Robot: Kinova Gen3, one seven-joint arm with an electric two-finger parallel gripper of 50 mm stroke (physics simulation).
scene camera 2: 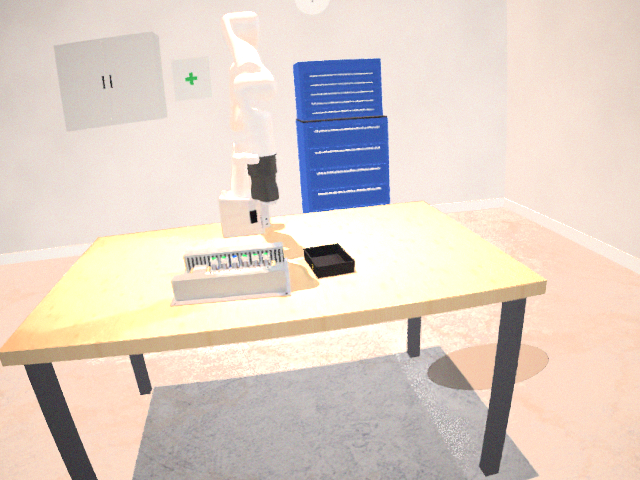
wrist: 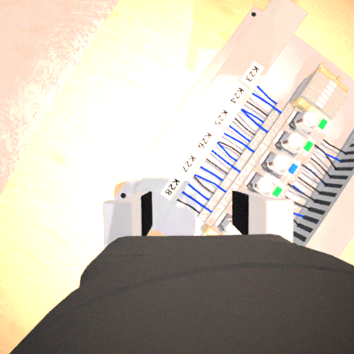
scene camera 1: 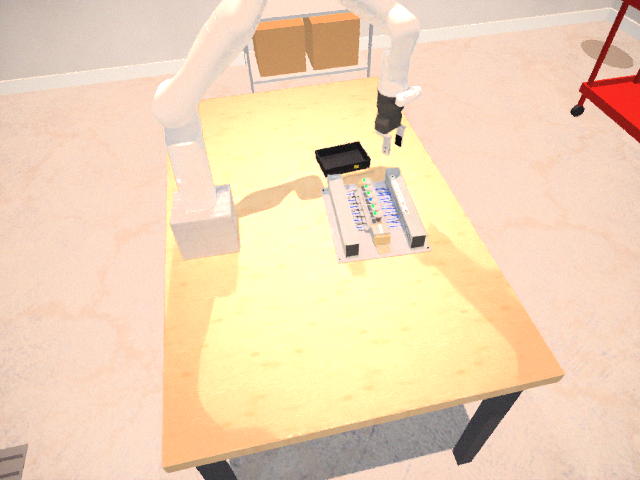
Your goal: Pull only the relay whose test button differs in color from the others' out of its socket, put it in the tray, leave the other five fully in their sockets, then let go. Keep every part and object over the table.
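Frame: origin at the arm's base, x ahead, y left, z up, level; centimetres.
Seen in the pictures: gripper, fingertip midpoint: [scene camera 2: 260, 225] [scene camera 1: 391, 149]; arm's base, link origin: [scene camera 2: 242, 195] [scene camera 1: 200, 201].
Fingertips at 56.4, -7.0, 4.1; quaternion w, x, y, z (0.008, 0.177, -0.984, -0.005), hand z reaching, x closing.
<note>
Offsets run from my fingertips to a thing's middle, as dx, dy, dz.
The relay with a blue test button @[-9.0, -6.5, -12.9] [scene camera 1: 370, 199] [scene camera 2: 234, 259] [wrist: 280, 164] stands in the row on the panel, third from the terminal-block end in the wrist view. The other relays have green buttons; one green-buttoned relay [wrist: 263, 183] is beside it. The finger and gripper body partly hide the row's near end in the wrist view. The black tray @[-5.8, +20.6, -15.9] [scene camera 1: 336, 168] [scene camera 2: 336, 269] lies on the table beside the panel, and does not show in the wrist view. My gripper [scene camera 1: 392, 148] [scene camera 2: 259, 223] [wrist: 191, 207] is open and empty, above and off the K28 end of the panel.
Two raised wiring ducts @[-0.2, -10.0, -14.3] [scene camera 1: 408, 211] [scene camera 2: 232, 286] flank the relay row. A terminal block @[-11.7, -16.3, -14.8] [scene camera 1: 381, 237] [wrist: 320, 92] sits at the row's end. Wires run on both sides of the relays. The table's edge [scene camera 1: 467, 211] lies beyond the panel, and the arm's base [scene camera 1: 205, 227] stands opposite.
</note>
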